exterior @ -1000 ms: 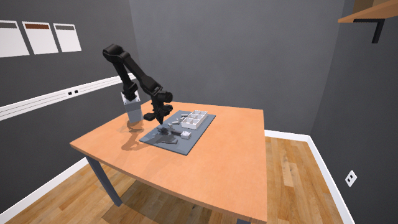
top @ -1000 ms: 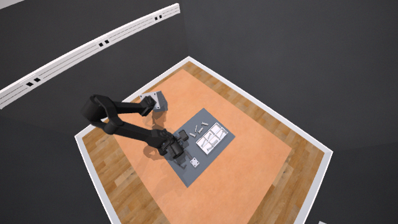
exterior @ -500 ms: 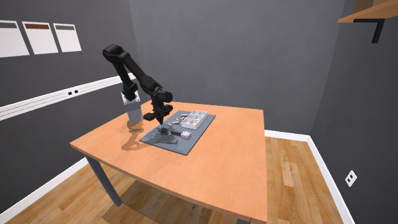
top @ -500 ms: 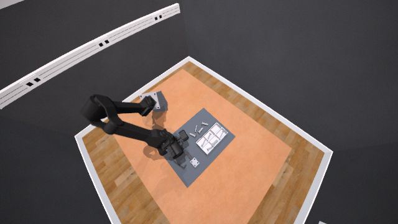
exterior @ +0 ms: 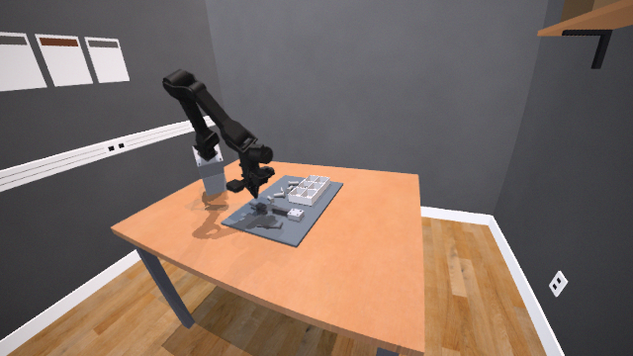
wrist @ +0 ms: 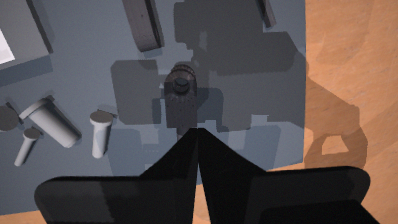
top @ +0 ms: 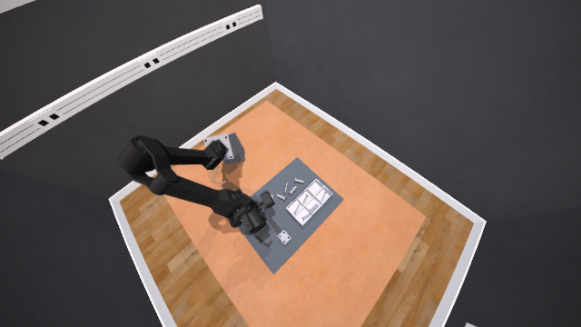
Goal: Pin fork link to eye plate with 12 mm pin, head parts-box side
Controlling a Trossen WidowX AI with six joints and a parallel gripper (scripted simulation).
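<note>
The dark fork link lies 10 mm to the left of my hand and 80 mm below it. The rest, counted from my hand: thick headed pin: 20 mm ahead, 140 mm to the left, 90 mm below; then dark flat bar: 80 mm ahead, 20 mm to the left, 90 mm below; then thin dark bar: 110 mm ahead, 70 mm to the right, 100 mm below.
</note>
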